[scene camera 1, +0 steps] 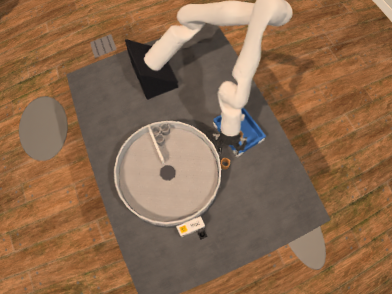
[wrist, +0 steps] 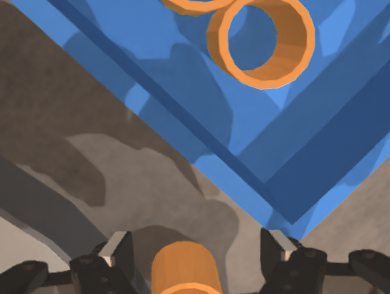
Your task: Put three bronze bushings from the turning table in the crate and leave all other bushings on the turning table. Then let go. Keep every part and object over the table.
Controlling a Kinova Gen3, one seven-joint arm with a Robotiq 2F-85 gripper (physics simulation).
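Observation:
A bronze bushing stands on the table between the turning table and the blue crate. Two more bronze bushings lie in the crate, touching or nearly so in the wrist view: one bushing shows whole, the other bushing is cut off by the top edge. My gripper is open, just outside the crate's corner. In the wrist view the outer bushing shows between its spread fingers, which do not touch it; their height over it is hard to tell. Grey bushings sit on the turning table beside its divider.
The pale divider bar runs inward from the turning table's wall. A black wedge-shaped box stands at the upper left of the table. A white label box and a small black part lie below the turning table.

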